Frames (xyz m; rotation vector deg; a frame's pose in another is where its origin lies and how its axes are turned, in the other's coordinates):
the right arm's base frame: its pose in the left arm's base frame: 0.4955 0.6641 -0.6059 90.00 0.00 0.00
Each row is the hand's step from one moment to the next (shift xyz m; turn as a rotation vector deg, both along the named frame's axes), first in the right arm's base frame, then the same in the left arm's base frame.
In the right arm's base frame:
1: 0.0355 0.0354 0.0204 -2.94 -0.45 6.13
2: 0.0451 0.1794 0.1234 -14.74 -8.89 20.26
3: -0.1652 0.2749 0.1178 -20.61 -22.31 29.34
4: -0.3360 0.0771 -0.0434 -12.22 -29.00 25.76
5: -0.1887 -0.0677 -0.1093 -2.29 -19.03 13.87
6: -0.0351 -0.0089 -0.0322 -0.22 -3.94 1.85
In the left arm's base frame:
1: 0.0355 -0.0204 0.0354 -2.94 -6.13 -0.45
2: 0.0451 -0.1234 0.1794 -14.74 -20.26 -8.89
3: -0.1652 -0.1178 0.2749 -20.61 -29.34 -22.31
4: -0.3360 0.0434 0.0771 -12.22 -25.76 -29.00
5: -0.1887 0.1093 -0.0677 -2.29 -13.87 -19.03
6: -0.0351 0.0322 -0.0089 -0.22 -1.85 -3.94

